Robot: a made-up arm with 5 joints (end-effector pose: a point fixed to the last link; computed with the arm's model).
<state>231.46 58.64 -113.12 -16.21 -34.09</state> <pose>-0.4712 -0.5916 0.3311 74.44 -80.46 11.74</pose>
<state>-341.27 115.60 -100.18 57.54 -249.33</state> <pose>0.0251 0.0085 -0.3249 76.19 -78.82 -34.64</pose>
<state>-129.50 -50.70 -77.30 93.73 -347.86</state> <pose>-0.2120 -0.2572 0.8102 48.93 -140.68 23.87</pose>
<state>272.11 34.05 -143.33 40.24 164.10</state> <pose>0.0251 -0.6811 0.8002 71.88 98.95 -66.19</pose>
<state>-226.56 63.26 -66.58 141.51 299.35</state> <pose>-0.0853 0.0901 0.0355 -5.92 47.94 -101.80</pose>
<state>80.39 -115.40 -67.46 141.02 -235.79</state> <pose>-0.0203 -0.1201 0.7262 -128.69 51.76 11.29</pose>
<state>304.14 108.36 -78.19 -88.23 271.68</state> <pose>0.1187 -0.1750 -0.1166 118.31 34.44 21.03</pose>
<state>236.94 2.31 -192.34 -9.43 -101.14</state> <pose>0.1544 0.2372 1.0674 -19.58 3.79 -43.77</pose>
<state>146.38 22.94 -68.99 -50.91 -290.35</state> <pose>-0.5092 0.3386 0.4328 -66.03 -52.27 29.42</pose>
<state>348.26 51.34 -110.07 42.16 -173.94</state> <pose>0.7189 -0.1494 0.2201 25.29 161.48 -1.18</pose>
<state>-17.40 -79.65 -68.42 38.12 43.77</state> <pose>0.0640 -0.0201 1.0185 -79.70 47.11 -128.61</pose>
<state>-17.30 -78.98 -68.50 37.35 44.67</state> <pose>0.0685 -0.0213 1.0193 -78.88 47.37 -127.99</pose>
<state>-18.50 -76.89 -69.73 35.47 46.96</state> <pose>0.0738 -0.0247 1.0250 -76.06 48.88 -127.87</pose>
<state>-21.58 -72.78 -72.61 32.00 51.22</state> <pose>0.0803 -0.0318 1.0372 -70.27 51.81 -128.46</pose>
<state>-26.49 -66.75 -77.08 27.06 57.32</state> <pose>0.0878 -0.0438 1.0543 -61.62 55.30 -129.66</pose>
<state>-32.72 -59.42 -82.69 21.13 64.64</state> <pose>0.0947 -0.0608 1.0730 -51.02 58.03 -131.26</pose>
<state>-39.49 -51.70 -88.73 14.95 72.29</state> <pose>0.0993 -0.0818 1.0897 -40.05 59.13 -132.96</pose>
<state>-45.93 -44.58 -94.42 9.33 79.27</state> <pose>0.1002 -0.1035 1.1020 -30.38 58.60 -134.59</pose>
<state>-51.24 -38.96 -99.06 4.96 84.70</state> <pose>0.0976 -0.1215 1.1098 -23.14 57.18 -136.05</pose>
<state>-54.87 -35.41 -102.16 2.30 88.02</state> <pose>0.0934 -0.1328 1.1142 -18.76 55.87 -137.29</pose>
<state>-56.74 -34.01 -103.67 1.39 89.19</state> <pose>0.0892 -0.1359 1.1168 -16.93 55.26 -138.35</pose>
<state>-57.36 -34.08 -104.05 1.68 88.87</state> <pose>0.0857 -0.1337 1.1185 -16.79 55.31 -139.27</pose>
